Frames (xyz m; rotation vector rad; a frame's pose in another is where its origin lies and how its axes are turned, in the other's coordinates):
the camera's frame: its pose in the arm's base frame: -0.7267 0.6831 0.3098 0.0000 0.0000 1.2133
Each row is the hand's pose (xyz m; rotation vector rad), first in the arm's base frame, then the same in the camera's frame.
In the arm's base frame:
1: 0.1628 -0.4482 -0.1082 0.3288 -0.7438 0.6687
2: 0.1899 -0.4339 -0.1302 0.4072 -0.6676 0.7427
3: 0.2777 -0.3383 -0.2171 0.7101 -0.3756 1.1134
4: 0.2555 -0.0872 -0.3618 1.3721 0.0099 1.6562
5: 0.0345 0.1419 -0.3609 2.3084 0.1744 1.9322
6: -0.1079 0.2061 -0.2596 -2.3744 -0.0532 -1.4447
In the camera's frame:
1: -0.7485 -1.2291 -0.4180 -0.1524 -0.7908 -0.4788
2: -0.7256 -1.2495 -0.4400 -0.0453 -0.7674 -0.4103
3: -0.6054 -1.2983 -0.5269 0.3493 -0.6749 -0.0383
4: -0.3779 -1.1897 -0.6716 1.0026 -0.6851 0.6178
5: -0.2406 -0.9025 -0.6707 1.6585 -0.9745 1.2288
6: -0.2303 -0.7466 -0.5694 2.0211 -1.3365 1.5066

